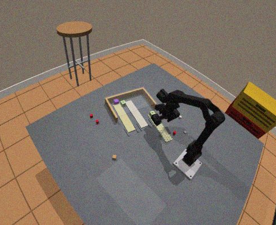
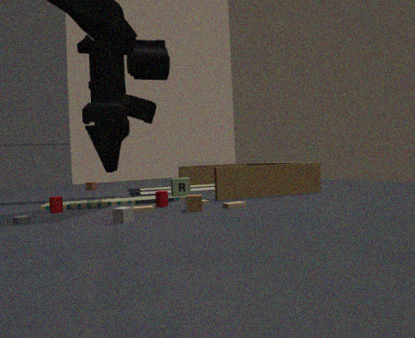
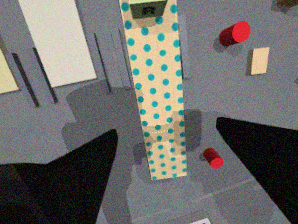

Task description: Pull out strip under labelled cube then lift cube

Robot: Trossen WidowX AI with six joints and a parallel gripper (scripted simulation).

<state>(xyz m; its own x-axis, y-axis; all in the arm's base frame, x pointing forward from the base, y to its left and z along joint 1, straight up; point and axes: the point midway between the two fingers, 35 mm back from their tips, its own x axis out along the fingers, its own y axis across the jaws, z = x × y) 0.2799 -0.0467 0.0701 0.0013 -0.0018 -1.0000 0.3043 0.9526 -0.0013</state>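
My gripper tip is 1 cm short of the dotted strip and 5 cm above it.
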